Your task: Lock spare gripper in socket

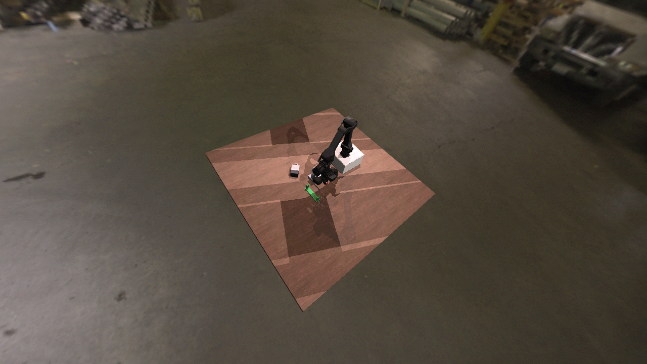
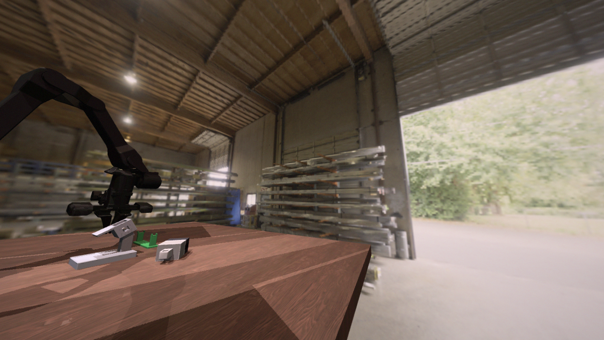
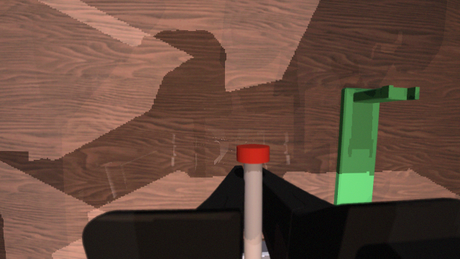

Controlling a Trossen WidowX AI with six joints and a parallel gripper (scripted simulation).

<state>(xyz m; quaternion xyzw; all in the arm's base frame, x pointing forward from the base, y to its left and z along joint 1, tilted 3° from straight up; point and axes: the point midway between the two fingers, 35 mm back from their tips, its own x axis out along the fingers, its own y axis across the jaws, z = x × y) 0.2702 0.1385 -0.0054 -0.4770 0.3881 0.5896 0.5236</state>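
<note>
The green cradle lies 100 mm ahead of my gripper tip and 30 mm below it. Round my gripper tip: spare gripper 110 mm ahead, 240 mm to the right, 30 mm below; then mount 120 mm to the right.
</note>
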